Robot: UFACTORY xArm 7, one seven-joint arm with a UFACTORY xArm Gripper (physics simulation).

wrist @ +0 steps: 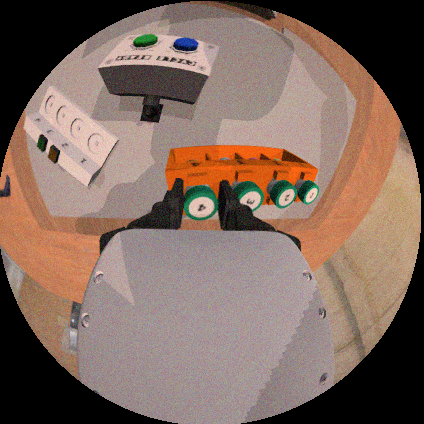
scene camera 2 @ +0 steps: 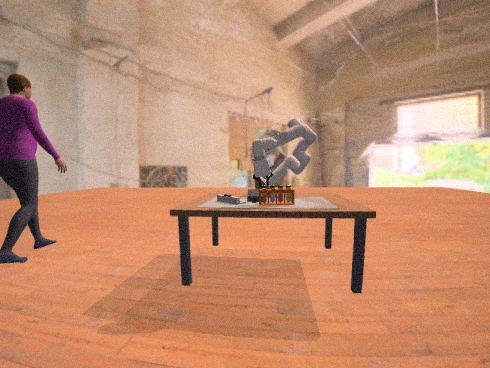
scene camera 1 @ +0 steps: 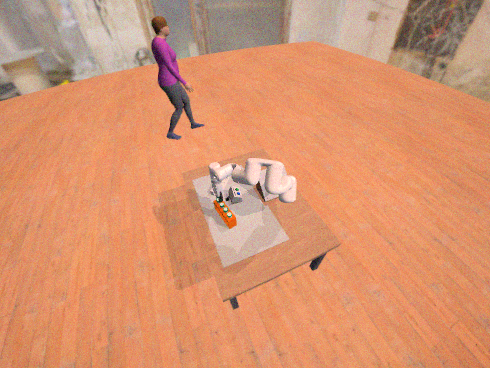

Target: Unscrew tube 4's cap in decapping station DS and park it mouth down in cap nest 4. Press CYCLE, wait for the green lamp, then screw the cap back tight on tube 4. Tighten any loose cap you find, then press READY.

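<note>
An orange tube rack holds several tubes with green caps marked 1 to 4. My gripper is shut on the cap of tube 4, at the rack's left end in the wrist view. Cap 3, cap 2 and cap 1 sit to its right. The white cap nest block with four round nests lies to the left. The grey button box bears a green button and a blue button.
All stands on a grey mat on a wooden table. A person in a purple top walks on the floor beyond the table. The arm's base stands at the table's far side.
</note>
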